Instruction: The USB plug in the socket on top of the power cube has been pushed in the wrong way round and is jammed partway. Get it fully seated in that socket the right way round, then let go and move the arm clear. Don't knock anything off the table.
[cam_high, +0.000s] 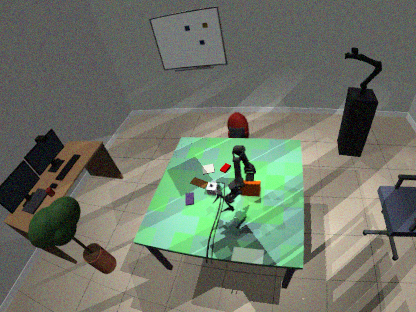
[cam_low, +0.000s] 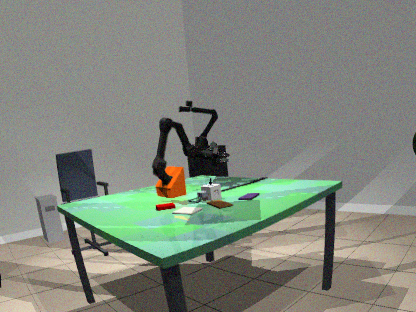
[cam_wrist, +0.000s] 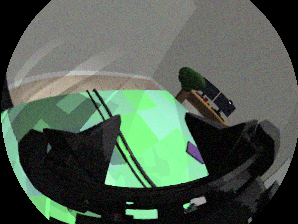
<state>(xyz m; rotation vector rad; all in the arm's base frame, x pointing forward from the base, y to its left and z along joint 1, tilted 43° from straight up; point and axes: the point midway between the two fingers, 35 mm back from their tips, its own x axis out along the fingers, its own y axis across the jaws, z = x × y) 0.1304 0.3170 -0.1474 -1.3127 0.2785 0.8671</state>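
Right now my gripper tip is 140 mm short of the dark USB plug, 260 mm to the left of it and 90 mm above it. The rest, counted from my gripper tip: orange-brown card (300 mm ahead, 340 mm to the right, 180 mm below); then purple card (320 mm ahead, 150 mm to the right, 180 mm below); then red block (110 mm ahead, 540 mm to the right, 180 mm below).
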